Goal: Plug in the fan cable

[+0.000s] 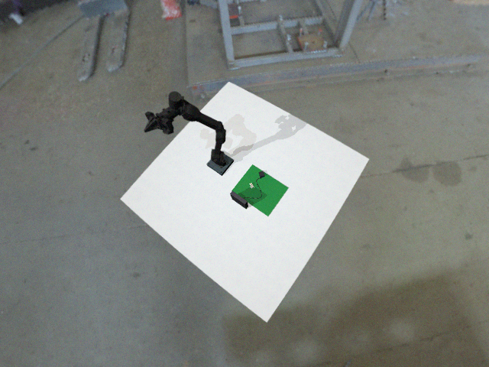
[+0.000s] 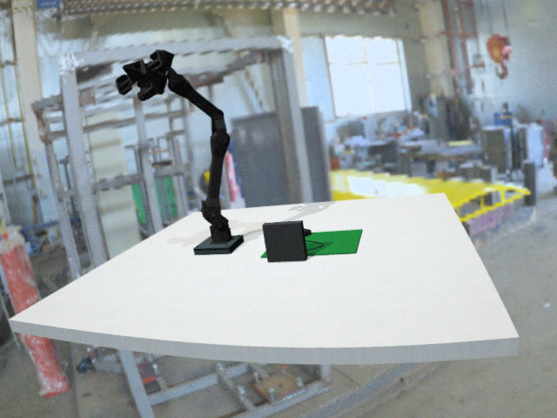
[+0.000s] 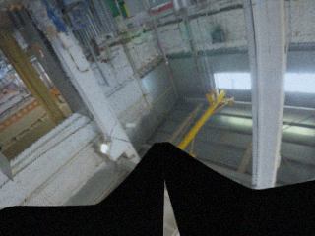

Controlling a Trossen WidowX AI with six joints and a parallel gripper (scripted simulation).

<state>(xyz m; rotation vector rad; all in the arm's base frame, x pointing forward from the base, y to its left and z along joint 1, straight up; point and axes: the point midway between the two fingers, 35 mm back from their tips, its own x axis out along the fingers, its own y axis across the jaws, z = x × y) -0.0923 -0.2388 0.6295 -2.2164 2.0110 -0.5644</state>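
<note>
Now: gripper tip 36 cm short of the black fan plug, 40 cm to the right of it and 65 cm above it. Also, from my gripper tip: green board (42 cm ahead, 31 cm to the left, 68 cm below); then pale four-pin header (36 cm ahead, 29 cm to the left, 66 cm below); then black fan (38 cm ahead, 16 cm to the left, 60 cm below).
</note>
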